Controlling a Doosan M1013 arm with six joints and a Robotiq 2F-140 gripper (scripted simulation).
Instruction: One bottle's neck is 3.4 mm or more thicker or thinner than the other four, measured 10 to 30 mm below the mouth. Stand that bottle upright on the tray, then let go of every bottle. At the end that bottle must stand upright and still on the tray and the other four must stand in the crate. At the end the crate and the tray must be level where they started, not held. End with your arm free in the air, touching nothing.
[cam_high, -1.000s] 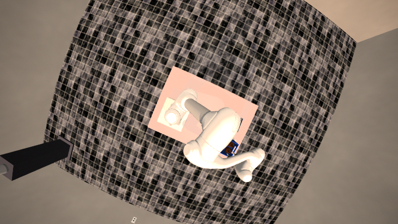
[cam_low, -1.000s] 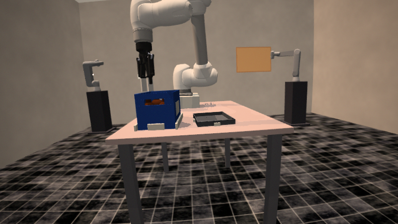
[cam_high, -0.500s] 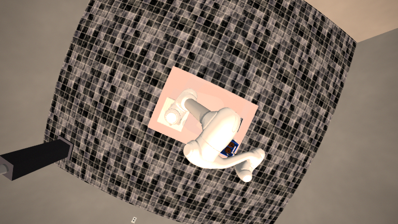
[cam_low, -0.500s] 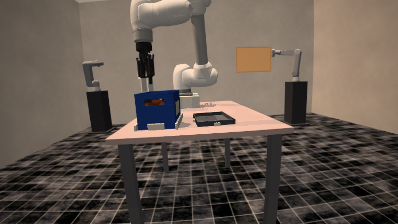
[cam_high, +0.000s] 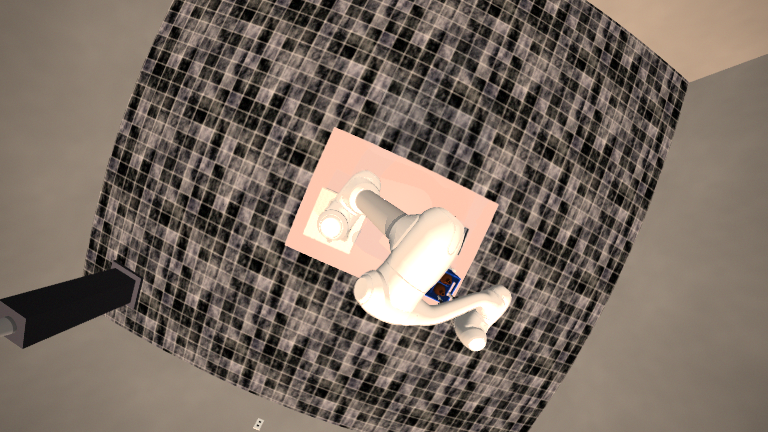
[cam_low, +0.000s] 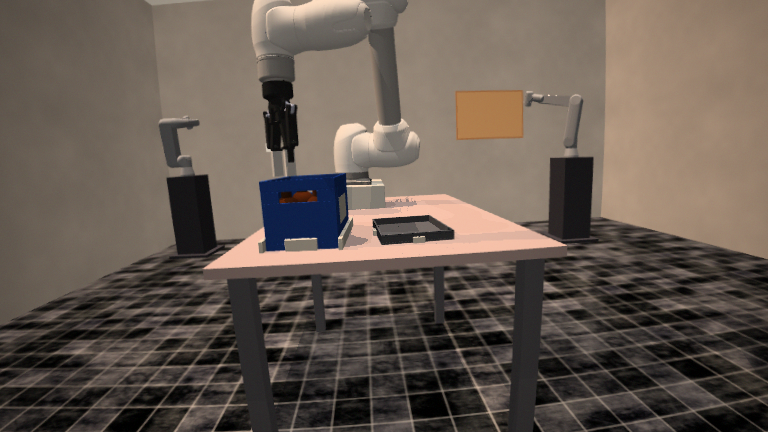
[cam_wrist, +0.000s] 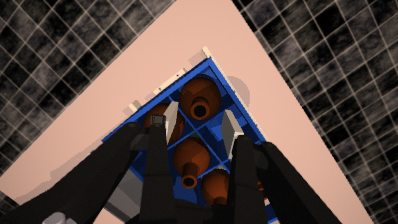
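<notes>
The blue crate lies 13 cm below my hand, 9 cm behind it and 4 cm to the left of it. From my hand the other things lie so: dark tray: 32 cm to the left, 20 cm below, 9 cm behind; then bottle: 18 cm behind, 13 cm below, 9 cm to the left.
</notes>
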